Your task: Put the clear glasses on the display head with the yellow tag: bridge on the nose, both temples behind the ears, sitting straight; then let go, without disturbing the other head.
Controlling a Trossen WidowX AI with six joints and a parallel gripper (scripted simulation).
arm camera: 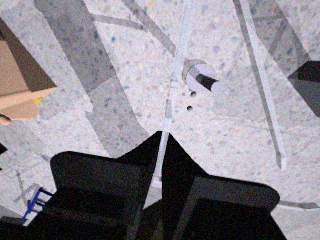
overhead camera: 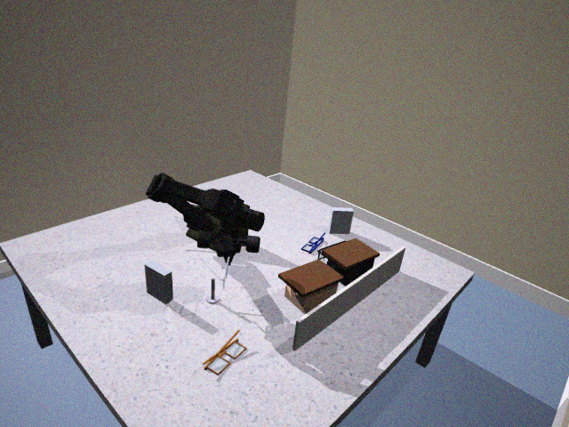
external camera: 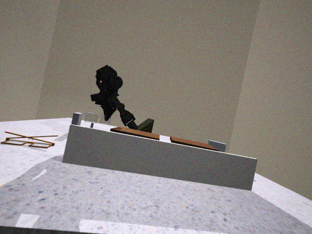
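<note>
My gripper tip is now 80 mm above the metal stand post and 60 mm to the left of it. From my gripper tip the other things lie so: skin-coloured head 180 mm to the left, 160 mm ahead, 50 mm below; white wall 300 mm to the left, 290 mm ahead, 50 mm below; dark head 400 mm to the left, 140 mm ahead, 50 mm below.
</note>
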